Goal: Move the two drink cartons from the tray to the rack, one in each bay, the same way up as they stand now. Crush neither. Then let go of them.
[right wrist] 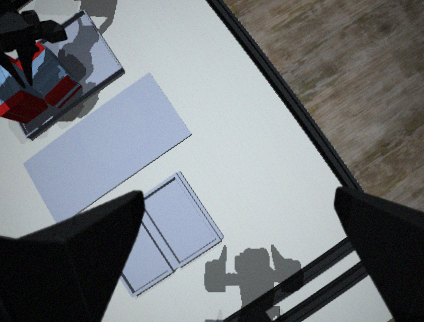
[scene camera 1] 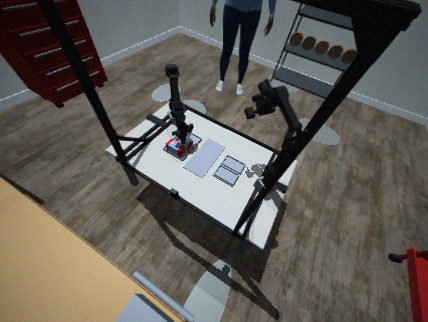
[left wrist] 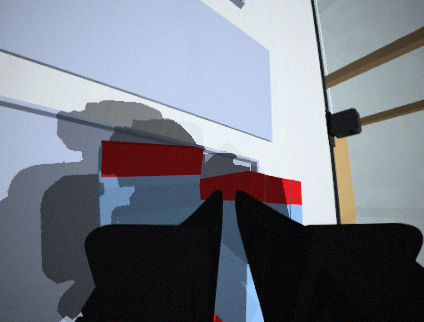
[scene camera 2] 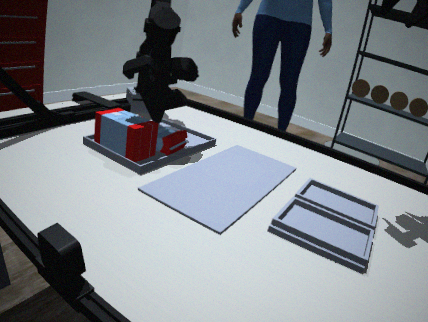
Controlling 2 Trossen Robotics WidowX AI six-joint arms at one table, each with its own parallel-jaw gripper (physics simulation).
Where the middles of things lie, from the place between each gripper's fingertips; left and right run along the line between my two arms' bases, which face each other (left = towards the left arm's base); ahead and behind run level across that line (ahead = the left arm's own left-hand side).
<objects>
The flat grey mat (scene camera 2: 215,192) lies 15 cm to the right of my left hand, 7 cm below it and 7 cm ahead of it.
My right gripper is now 21 cm past the flat grey mat, 16 cm to the right of it and 37 cm above it.
</objects>
